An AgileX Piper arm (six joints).
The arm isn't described. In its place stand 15 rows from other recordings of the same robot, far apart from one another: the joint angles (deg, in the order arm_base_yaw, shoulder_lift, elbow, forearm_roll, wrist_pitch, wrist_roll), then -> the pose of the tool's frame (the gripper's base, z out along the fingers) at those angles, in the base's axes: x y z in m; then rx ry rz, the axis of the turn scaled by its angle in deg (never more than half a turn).
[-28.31, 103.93, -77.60, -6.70, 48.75, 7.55] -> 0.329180 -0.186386 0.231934 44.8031 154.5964 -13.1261
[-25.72, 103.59, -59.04, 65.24, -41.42, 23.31] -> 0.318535 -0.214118 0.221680 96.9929 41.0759 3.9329
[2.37, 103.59, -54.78, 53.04, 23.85, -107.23] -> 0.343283 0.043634 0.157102 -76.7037 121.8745 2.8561
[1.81, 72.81, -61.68, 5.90, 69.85, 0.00] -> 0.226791 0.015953 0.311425 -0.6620 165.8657 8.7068
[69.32, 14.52, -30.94, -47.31, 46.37, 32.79] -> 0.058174 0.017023 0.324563 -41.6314 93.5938 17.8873
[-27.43, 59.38, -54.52, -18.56, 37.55, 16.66] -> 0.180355 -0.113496 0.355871 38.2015 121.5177 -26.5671
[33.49, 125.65, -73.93, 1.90, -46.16, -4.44] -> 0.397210 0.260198 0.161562 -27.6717 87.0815 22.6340
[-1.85, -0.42, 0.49, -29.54, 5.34, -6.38] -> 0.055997 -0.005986 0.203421 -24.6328 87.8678 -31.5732
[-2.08, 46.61, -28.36, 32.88, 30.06, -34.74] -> 0.151860 0.019247 0.263341 -12.2356 127.4557 13.6470
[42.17, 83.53, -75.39, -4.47, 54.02, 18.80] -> 0.231746 0.202170 0.339918 -32.0787 145.1114 17.3041
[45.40, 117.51, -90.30, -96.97, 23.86, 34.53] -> 0.365772 0.318879 0.253860 -78.8491 76.7798 -34.4452
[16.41, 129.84, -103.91, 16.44, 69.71, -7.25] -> 0.427578 0.151106 0.158308 27.3724 -174.4239 -23.6871
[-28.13, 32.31, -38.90, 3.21, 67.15, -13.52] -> 0.068021 -0.031041 0.303555 19.0075 144.9638 -12.1186
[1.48, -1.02, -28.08, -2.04, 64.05, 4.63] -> -0.008829 -0.003142 0.269962 3.4713 119.8763 1.2372
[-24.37, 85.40, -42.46, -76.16, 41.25, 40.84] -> 0.223941 -0.165400 0.217356 10.8791 147.2393 -71.8191
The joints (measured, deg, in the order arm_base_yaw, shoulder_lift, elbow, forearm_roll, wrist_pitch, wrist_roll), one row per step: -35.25, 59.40, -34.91, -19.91, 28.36, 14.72; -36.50, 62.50, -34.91, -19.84, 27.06, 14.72; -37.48, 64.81, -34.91, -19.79, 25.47, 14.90; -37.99, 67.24, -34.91, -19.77, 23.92, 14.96; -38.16, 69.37, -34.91, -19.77, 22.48, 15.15; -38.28, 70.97, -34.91, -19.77, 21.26, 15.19; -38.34, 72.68, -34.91, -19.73, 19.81, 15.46; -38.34, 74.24, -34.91, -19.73, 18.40, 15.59; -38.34, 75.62, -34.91, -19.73, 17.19, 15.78; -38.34, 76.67, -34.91, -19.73, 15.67, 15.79; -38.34, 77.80, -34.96, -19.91, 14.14, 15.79; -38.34, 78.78, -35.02, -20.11, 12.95, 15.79; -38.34, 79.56, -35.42, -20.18, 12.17, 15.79; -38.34, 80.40, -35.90, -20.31, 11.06, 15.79; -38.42, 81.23, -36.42, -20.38, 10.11, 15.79; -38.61, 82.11, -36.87, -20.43, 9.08, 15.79; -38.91, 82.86, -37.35, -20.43, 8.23, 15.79; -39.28, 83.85, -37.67, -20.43, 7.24, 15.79; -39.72, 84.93, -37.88, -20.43, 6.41, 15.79; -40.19, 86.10, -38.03, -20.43, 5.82, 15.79
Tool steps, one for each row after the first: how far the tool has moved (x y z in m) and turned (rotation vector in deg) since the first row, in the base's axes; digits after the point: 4 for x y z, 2 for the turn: 0.0045, -0.0078, -0.0095, 1.28, 1.39, -0.86; 0.0081, -0.0139, -0.0164, 2.06, 1.79, -1.50; 0.0126, -0.0189, -0.0240, 2.87, 2.38, -1.59; 0.0171, -0.0223, -0.0309, 3.61, 2.77, -1.47; 0.0206, -0.0249, -0.0361, 4.06, 2.99, -1.26; 0.0245, -0.0273, -0.0417, 4.61, 2.96, -1.12; 0.0282, -0.0294, -0.0468, 5.01, 2.93, -0.81; 0.0314, -0.0311, -0.0514, 5.42, 2.90, -0.61; 0.0345, -0.0325, -0.0545, 5.41, 2.43, -0.18; 0.0377, -0.0342, -0.0577, 5.31, 2.07, 0.35; 0.0404, -0.0356, -0.0605, 5.26, 1.87, 0.81; 0.0433, -0.0374, -0.0614, 5.12, 1.54, 1.07; 0.0469, -0.0395, -0.0618, 4.80, 0.93, 1.48; 0.0502, -0.0419, -0.0623, 4.55, 0.39, 1.72; 0.0531, -0.0446, -0.0633, 4.36, -0.14, 1.85; 0.0554, -0.0477, -0.0637, 4.17, -0.67, 1.80; 0.0573, -0.0508, -0.0659, 4.18, -1.01, 1.70; 0.0586, -0.0539, -0.0693, 4.39, -1.08, 1.48; 0.0592, -0.0570, -0.0737, 4.79, -0.83, 1.15
